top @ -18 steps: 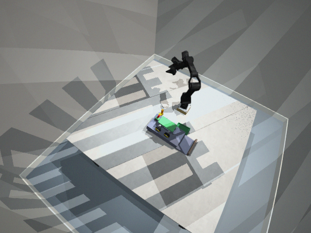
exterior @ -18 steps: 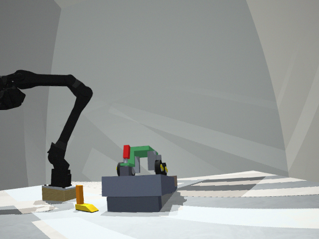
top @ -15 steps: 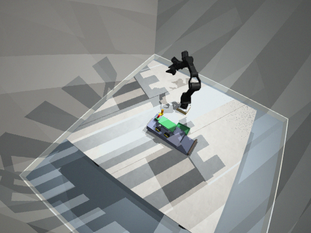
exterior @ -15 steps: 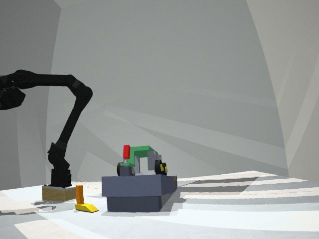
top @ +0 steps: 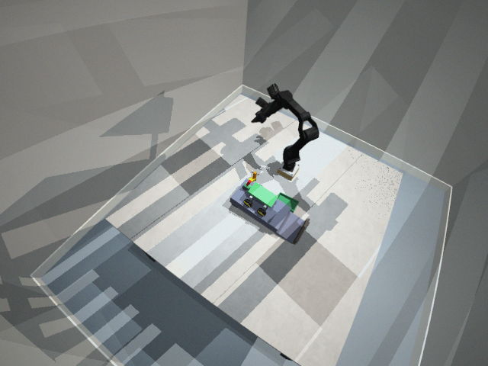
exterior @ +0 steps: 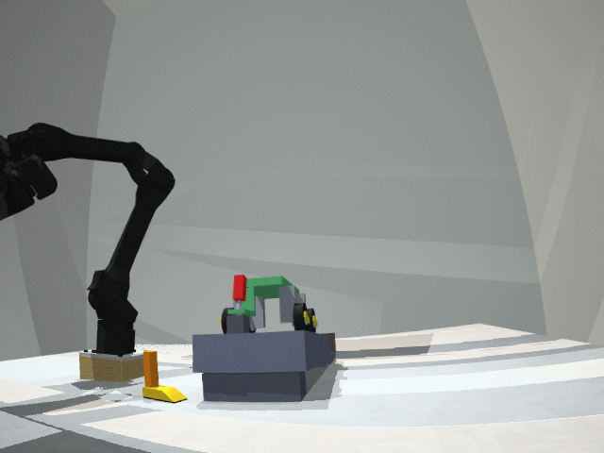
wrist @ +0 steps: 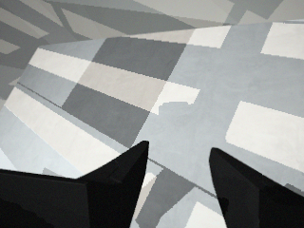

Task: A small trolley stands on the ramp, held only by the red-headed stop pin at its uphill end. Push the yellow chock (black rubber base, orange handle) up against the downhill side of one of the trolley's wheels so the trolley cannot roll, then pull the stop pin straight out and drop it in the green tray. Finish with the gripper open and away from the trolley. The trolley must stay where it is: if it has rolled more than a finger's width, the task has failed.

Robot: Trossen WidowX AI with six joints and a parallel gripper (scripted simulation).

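Right now the yellow chock is 22 cm ahead of my gripper tip, 21 cm below it and 11 cm to the left of it. The rest, counted from my gripper tip: green trolley: 37 cm ahead, 22 cm to the left, 12 cm below; then blue-grey ramp: 37 cm ahead, 23 cm to the left, 19 cm below; then stop pin: 34 cm ahead, 13 cm to the left, 11 cm below.
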